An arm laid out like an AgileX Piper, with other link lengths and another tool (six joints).
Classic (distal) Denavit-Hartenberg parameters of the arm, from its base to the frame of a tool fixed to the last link. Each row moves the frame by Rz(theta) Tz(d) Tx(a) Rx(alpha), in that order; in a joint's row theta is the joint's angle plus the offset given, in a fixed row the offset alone. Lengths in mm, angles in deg.
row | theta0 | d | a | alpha
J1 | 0 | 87.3 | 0 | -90
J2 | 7.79 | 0 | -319.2 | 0
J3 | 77.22 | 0 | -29.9 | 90
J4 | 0 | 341 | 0 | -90
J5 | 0 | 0 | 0 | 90
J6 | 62.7 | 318 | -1.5 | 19.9
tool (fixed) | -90 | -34.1 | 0 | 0
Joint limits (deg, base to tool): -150..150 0..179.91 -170..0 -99.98..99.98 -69.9..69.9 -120..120
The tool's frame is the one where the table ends.
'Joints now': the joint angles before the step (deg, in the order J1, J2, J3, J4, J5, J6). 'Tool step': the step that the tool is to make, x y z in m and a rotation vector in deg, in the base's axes. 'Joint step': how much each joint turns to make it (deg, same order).
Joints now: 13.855, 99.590, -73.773, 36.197, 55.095, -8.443
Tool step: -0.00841, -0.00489, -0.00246, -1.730, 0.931, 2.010
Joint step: 0.000, 0.001, -0.548, -2.040, 2.315, -0.055
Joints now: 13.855, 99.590, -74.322, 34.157, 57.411, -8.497
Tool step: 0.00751, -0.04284, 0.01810, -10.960, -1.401, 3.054
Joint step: 0.000, 0.000, -7.183, -13.668, 7.372, 4.636
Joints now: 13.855, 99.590, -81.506, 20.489, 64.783, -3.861
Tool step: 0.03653, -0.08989, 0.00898, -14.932, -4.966, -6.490
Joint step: -1.757, 0.001, -3.635, -18.165, 0.555, 8.783
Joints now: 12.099, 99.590, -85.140, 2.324, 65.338, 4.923
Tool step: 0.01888, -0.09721, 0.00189, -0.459, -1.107, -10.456
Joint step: -10.497, 0.000, -0.068, -0.596, -0.976, 0.024
